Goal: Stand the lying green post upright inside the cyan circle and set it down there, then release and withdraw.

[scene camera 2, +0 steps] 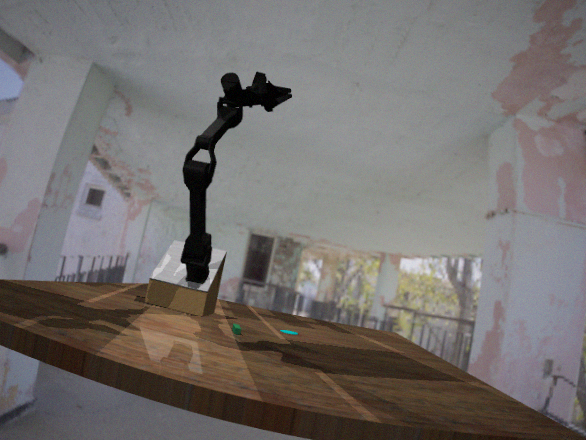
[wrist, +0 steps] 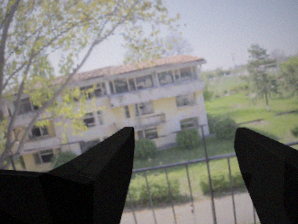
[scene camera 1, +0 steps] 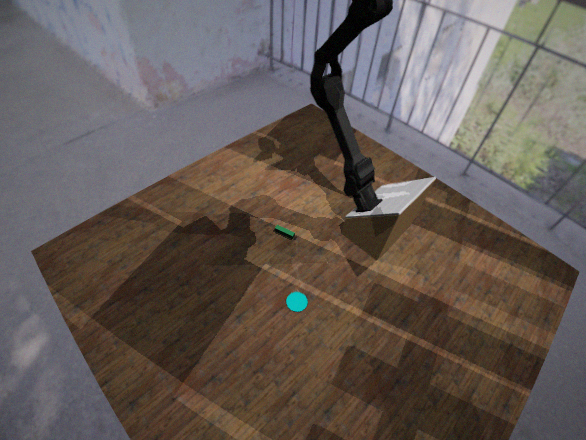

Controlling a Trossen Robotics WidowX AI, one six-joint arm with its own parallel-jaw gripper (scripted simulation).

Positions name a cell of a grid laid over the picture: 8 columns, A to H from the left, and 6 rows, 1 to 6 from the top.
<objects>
my gripper: scene camera 2 D2; wrist E4; not seen in scene camera 1 (out of frame)
</objects>
